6 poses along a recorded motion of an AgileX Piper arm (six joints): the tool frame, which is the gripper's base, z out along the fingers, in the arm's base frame.
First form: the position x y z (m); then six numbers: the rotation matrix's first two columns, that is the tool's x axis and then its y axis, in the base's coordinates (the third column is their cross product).
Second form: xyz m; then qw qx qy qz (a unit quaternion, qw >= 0). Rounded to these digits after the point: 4 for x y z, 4 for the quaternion.
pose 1, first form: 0.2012 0.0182 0.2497 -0.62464 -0.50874 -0.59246 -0.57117 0.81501 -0.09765
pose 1, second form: 0.2012 0.0182 0.2497 0.3125 -0.3000 0.8999 0.0499
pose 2, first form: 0.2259 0.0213 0.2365 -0.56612 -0.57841 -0.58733 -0.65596 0.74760 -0.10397
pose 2, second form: 0.2259 0.0213 0.2365 0.3077 -0.3496 0.8827 0.0630
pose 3, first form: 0.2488 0.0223 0.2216 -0.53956 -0.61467 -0.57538 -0.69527 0.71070 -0.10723
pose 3, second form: 0.2488 0.0223 0.2216 0.3001 -0.3744 0.8748 0.0671
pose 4, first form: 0.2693 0.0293 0.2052 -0.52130 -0.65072 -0.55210 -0.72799 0.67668 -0.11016
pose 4, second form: 0.2693 0.0293 0.2052 0.2868 -0.3964 0.8695 0.0674
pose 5, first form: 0.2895 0.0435 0.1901 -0.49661 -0.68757 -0.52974 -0.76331 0.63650 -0.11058
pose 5, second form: 0.2895 0.0435 0.1901 0.2734 -0.4207 0.8623 0.0693
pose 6, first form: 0.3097 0.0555 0.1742 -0.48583 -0.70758 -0.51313 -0.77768 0.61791 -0.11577
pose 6, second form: 0.3097 0.0555 0.1742 0.2653 -0.4321 0.8594 0.0660
